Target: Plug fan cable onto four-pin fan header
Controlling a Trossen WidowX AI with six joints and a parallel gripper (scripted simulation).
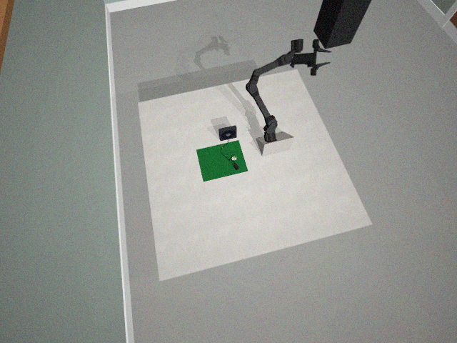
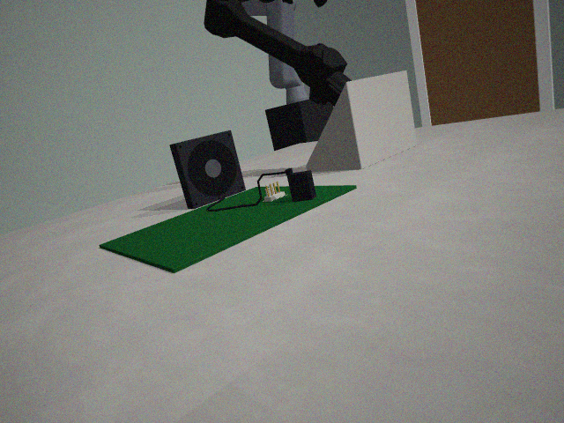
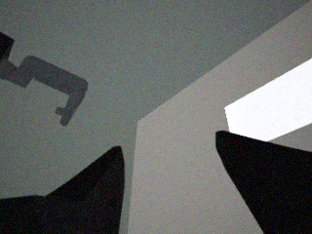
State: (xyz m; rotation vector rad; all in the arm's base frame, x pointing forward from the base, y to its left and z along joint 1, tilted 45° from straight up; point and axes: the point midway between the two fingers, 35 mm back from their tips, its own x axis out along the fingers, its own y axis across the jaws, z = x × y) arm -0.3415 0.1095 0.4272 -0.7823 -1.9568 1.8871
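The black plug is 63 cm ahead of my gripper tip, 47 cm below it and 28 cm to the left of it. The rest, counted from my gripper tip: green board 71 cm ahead, 51 cm below, 20 cm to the left; then black fan 62 cm ahead, 44 cm below, 5 cm to the left; then white four-pin fan header 63 cm ahead, 50 cm below, 21 cm to the left.
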